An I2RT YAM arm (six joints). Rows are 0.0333 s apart.
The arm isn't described. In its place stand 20 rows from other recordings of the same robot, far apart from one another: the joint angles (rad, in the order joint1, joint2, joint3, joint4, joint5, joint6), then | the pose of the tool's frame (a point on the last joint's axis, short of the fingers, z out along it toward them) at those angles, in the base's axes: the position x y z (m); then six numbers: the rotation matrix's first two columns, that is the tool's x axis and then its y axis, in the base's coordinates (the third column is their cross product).
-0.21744, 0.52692, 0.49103, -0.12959, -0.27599, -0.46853 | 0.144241 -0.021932 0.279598 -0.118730 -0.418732 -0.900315 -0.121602 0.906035 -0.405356
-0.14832, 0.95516, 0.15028, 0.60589, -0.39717, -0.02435 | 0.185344 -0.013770 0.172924 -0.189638 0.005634 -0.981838 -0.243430 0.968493 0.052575
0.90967, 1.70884, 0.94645, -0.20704, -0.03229, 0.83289 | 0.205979 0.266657 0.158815 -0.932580 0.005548 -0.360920 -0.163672 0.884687 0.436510
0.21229, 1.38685, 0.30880, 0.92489, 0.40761, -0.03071 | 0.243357 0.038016 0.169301 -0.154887 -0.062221 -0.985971 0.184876 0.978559 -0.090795
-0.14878, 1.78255, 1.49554, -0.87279, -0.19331, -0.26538 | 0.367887 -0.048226 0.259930 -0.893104 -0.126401 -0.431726 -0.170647 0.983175 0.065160
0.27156, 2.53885, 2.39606, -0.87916, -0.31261, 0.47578 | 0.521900 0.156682 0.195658 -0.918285 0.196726 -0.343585 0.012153 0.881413 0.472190
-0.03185, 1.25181, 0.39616, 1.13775, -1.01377, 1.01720 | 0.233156 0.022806 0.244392 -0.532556 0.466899 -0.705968 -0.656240 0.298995 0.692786
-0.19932, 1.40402, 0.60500, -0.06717, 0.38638, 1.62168 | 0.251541 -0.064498 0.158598 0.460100 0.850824 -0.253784 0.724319 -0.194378 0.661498
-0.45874, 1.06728, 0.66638, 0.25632, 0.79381, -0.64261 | 0.203527 -0.128829 0.290111 -0.668610 -0.138418 -0.730617 0.677580 0.291360 -0.675274
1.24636, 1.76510, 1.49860, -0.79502, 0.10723, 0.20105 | 0.123617 0.355607 0.270381 -0.457587 -0.737710 -0.496386 -0.851526 0.524281 0.005801
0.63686, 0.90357, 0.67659, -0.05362, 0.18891, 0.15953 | 0.175667 0.121621 0.294035 -0.289558 -0.020106 -0.956949 -0.398081 0.911740 0.101297
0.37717, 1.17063, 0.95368, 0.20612, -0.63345, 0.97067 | 0.245130 0.119771 0.361389 -0.704792 0.436250 -0.559423 -0.470104 0.303369 0.828836
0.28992, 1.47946, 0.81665, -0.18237, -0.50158, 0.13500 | 0.278548 0.100961 0.194230 -0.785235 -0.111104 -0.609148 -0.454865 0.770987 0.445732
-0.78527, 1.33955, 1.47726, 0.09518, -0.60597, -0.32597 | 0.222541 -0.193813 0.487370 0.094028 -0.466193 -0.879672 0.231517 0.869602 -0.436110
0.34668, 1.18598, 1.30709, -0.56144, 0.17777, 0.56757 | 0.242429 0.080889 0.400878 -0.436926 0.404734 -0.803297 0.060379 0.904233 0.422749
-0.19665, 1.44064, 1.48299, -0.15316, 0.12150, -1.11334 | 0.329310 -0.070006 0.433496 -0.327892 -0.842742 -0.426934 0.040535 0.438952 -0.897596
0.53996, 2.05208, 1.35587, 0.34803, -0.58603, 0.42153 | 0.389675 0.256516 0.201059 -0.624727 0.022983 -0.780505 -0.677964 0.479954 0.556784
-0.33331, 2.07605, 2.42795, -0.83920, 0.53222, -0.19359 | 0.418926 -0.164161 0.436271 -0.569956 0.021907 -0.821383 0.607318 0.684564 -0.403159
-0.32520, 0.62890, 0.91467, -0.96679, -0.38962, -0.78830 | 0.106411 -0.021608 0.328109 -0.431910 -0.546665 -0.717364 -0.411853 0.827151 -0.382359
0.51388, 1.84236, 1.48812, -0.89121, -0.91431, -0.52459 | 0.310103 0.207425 0.248410 -0.453497 -0.607013 -0.652592 -0.863807 0.119025 0.489561
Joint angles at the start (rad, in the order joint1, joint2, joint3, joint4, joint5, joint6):
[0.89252, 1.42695, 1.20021, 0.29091, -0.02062, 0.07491]
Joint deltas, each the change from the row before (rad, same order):
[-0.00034, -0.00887, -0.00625, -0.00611, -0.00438, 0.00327]
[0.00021, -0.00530, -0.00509, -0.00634, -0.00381, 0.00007]
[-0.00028, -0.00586, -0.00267, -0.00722, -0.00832, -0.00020]
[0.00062, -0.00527, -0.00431, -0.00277, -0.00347, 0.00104]
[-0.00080, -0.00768, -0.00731, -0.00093, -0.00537, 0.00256]
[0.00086, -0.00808, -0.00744, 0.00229, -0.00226, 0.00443]
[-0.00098, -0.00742, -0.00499, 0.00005, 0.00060, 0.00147]
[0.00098, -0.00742, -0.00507, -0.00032, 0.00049, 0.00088]
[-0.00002, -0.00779, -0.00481, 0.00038, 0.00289, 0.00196]
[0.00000, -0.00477, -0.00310, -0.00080, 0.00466, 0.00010]
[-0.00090, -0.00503, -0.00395, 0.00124, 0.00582, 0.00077]
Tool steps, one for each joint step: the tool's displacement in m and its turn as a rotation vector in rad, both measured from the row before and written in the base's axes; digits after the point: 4 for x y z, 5 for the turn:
[-0.0015, -0.0018, -0.0001, -0.00090, 0.00456, 0.00424]
[-0.0010, -0.0009, -0.0008, -0.00487, 0.00373, 0.00402]
[-0.0011, -0.0011, 0.0001, -0.00353, 0.00203, 0.00802]
[-0.0011, -0.0009, -0.0002, -0.00090, 0.00184, 0.00414]
[-0.0012, -0.0016, -0.0003, 0.00092, 0.00221, 0.00469]
[-0.0016, -0.0014, 0.0001, 0.00482, 0.00165, 0.00334]
[-0.0010, -0.0017, 0.0005, 0.00282, -0.00035, -0.00150]
[-0.0015, -0.0013, 0.0004, 0.00212, -0.00054, 0.00054]
[-0.0012, -0.0017, 0.0007, 0.00388, -0.00040, -0.00279]
[-0.0007, -0.0011, 0.0003, 0.00091, -0.00025, -0.00465]
[-0.0004, -0.0013, 0.0002, 0.00249, -0.00056, -0.00666]

